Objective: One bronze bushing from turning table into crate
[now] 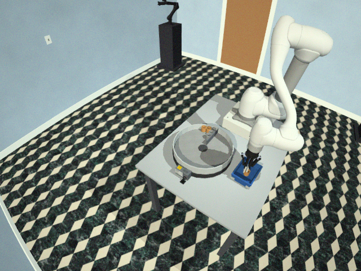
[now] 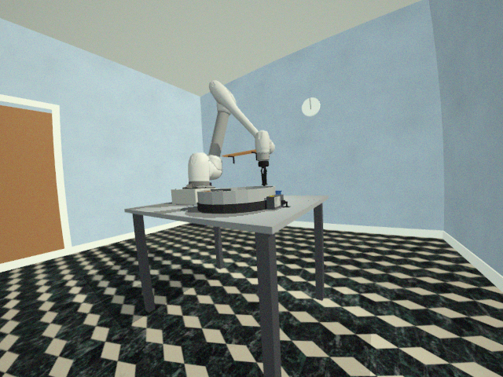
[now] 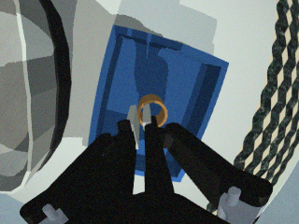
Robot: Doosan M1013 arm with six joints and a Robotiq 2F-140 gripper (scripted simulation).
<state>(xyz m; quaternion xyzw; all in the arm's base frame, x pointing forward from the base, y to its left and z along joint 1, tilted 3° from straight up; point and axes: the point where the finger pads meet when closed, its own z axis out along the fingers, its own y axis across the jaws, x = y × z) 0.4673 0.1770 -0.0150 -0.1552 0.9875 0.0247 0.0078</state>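
Right now my hand is 4 cm above the blue crate and 1 cm to the right of it. The rest, counted from my hand: turning table 33 cm to the right, 1 cm below, 1 cm behind.
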